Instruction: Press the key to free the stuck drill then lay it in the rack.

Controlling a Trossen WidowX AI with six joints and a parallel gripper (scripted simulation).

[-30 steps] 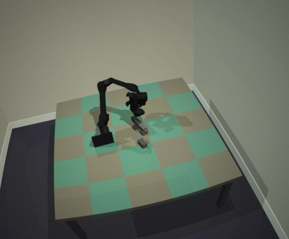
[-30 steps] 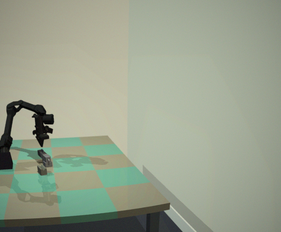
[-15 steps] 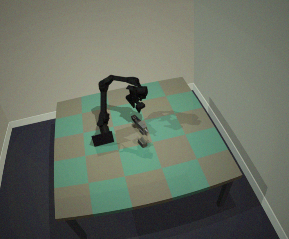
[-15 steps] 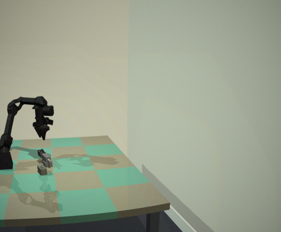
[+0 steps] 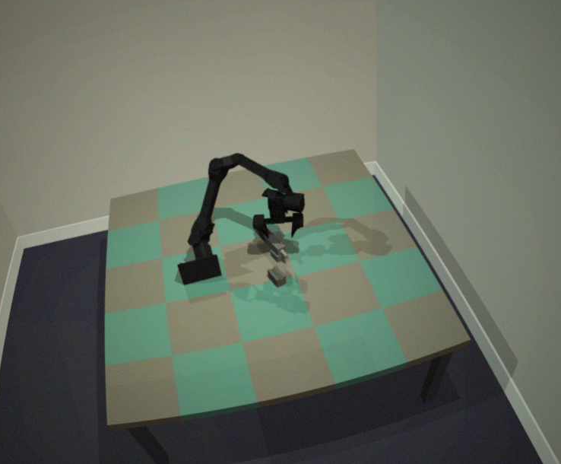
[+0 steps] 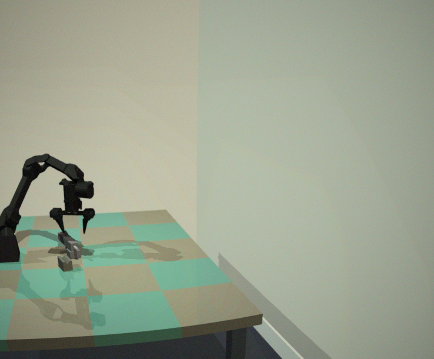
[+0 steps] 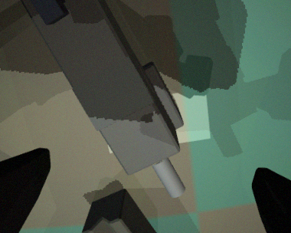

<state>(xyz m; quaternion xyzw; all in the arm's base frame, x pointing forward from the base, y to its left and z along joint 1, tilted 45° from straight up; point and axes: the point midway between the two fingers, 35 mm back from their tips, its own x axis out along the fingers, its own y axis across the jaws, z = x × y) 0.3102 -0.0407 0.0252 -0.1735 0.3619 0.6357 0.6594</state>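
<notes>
The drill is 1 cm behind my gripper tip, 1 cm to the left of it and 6 cm below it. Also, from my gripper tip: rack: 5 cm behind, 12 cm to the right, 8 cm below.
</notes>
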